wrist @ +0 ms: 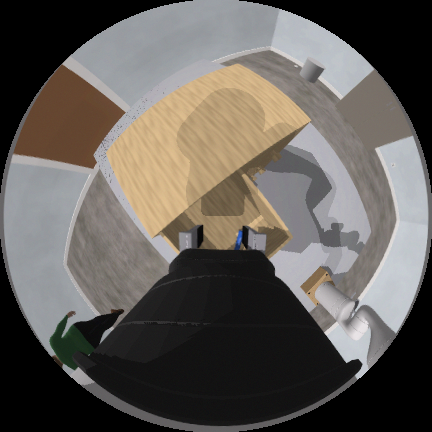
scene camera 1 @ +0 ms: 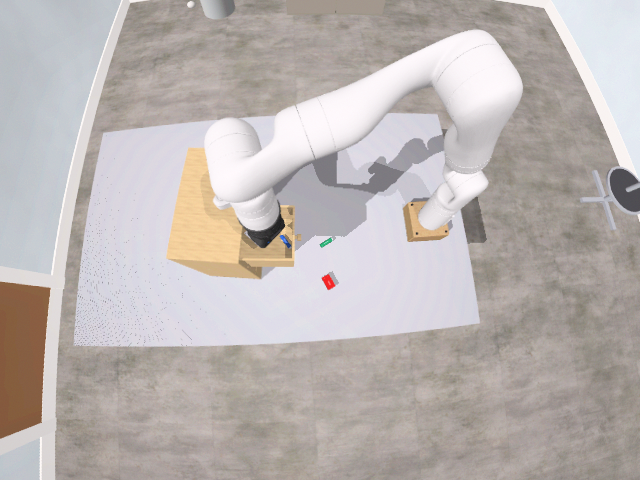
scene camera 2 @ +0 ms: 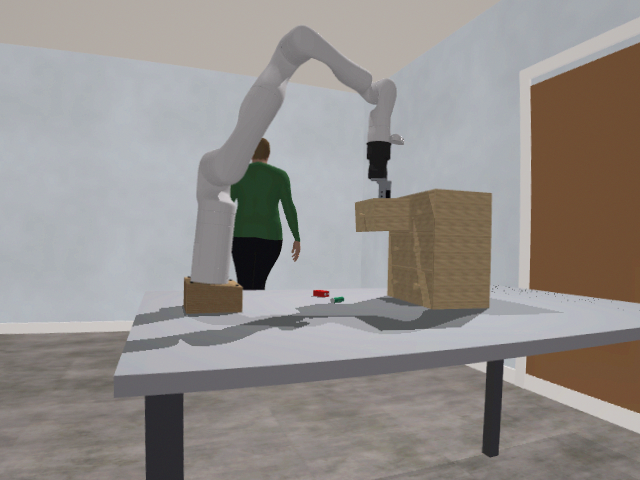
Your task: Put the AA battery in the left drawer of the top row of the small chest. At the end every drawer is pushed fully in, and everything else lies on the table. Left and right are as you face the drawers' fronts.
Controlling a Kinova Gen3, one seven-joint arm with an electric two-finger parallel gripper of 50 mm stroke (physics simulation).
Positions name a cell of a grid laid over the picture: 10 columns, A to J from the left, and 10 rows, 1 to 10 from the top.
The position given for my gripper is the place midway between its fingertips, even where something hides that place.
In view: my gripper (scene camera 2: G5), a small wooden chest (scene camera 2: H6), a drawer (scene camera 1: E6) and a drawer (scene camera 2: G5).
The small wooden chest is seen too in the wrist view (wrist: E4) and in scene camera 1 (scene camera 1: D5). My gripper also shows in the wrist view (wrist: F6).
